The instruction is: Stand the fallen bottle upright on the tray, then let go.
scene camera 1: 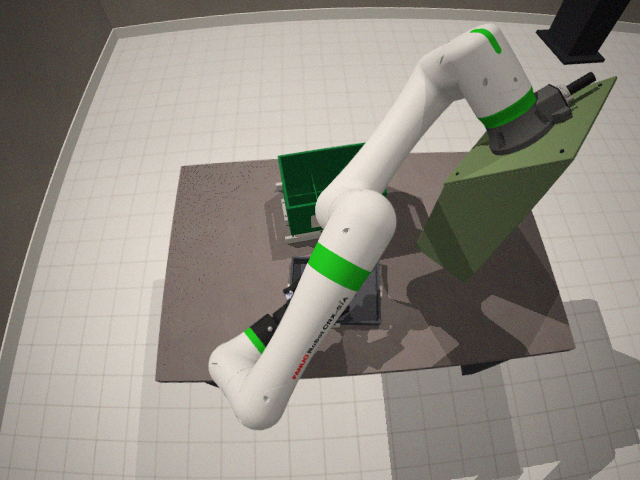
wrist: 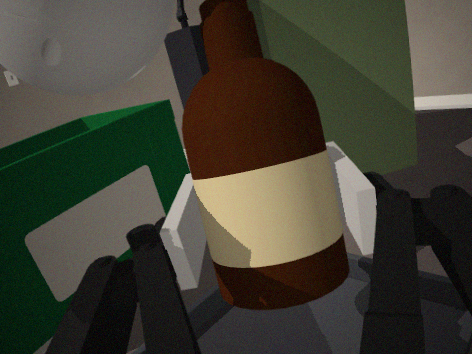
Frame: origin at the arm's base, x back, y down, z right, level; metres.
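Where they show: gripper, fingertip midpoint: (wrist: pixel 263 181); arm's base at its link origin: (scene camera 1: pixel 522 135).
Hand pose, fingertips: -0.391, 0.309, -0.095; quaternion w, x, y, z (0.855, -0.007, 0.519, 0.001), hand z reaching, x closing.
Things, the pixels of their centre, and the offset from my fingertips, as dx, dy, dz. Level surfaces: height alone.
- brown bottle at the middle of its body: (wrist: pixel 254 142) -0.010, -0.028, -0.005
- green divided bin at the middle of its body: (wrist: pixel 58 216) (scene camera 1: pixel 330 191) +0.010, +0.047, +0.278
- brown table at its surface level: dy +0.134
A brown bottle (wrist: pixel 265 200) with a cream label is between the pale finger pads in the wrist view, its neck toward the top and its base toward the bottom. My gripper (wrist: pixel 263 181) is shut on the bottle at its label. The dark grey tray (scene camera 1: pixel 369 304) (wrist: pixel 260 332) shows below and behind the bottle's base in the wrist view. Whether the base touches the tray I cannot tell. In the scene view my arm covers the bottle, the fingertips and the left part of the tray.
A green divided bin (scene camera 1: pixel 297 178) (wrist: pixel 100 165) stands behind the tray on the brown table (scene camera 1: pixel 217 248). The green robot pedestal (scene camera 1: pixel 485 217) (wrist: pixel 350 90) stands at the table's right. My white arm (scene camera 1: pixel 330 289) reaches across the bin and the tray.
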